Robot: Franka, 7 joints.
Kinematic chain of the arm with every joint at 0, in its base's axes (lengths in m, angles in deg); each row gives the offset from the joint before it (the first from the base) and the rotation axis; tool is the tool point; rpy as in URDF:
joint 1: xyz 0 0 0.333 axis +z
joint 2: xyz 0 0 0 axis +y
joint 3: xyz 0 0 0.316 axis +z
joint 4: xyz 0.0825 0 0 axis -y
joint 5: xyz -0.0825 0 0.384 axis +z
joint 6: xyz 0 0 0 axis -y
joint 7: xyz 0.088 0 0 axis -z
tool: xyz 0 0 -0.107 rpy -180 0 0
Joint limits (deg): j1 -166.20..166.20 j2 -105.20..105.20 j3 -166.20..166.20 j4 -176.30..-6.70 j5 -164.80..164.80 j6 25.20..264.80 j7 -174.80..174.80
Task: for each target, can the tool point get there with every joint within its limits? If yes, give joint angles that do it. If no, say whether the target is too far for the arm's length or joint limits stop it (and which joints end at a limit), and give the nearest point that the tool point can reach.
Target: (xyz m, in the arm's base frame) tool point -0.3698 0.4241 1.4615
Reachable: no: too far | nearest point -0.2516 0.2885 1.1007 | short by 0.403 m
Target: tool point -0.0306 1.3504 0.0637
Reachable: no: too far | nearest point -0.0191 0.8411 0.1653 | short by 0.519 m
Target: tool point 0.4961 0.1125 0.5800
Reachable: yes | joints 88.02 -23.75 -77.74 -125.72 119.55 76.16 -118.40
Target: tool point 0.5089 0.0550 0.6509
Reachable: yes | joints 114.90 -26.37 -76.85 -84.93 -57.11 53.16 48.21
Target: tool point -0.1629 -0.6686 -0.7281
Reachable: no: too far | nearest point -0.1187 -0.4873 -0.3139 | short by 0.454 m
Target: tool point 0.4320 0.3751 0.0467
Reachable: yes | joints 99.64 86.91 -67.81 -111.48 -56.54 195.78 75.50
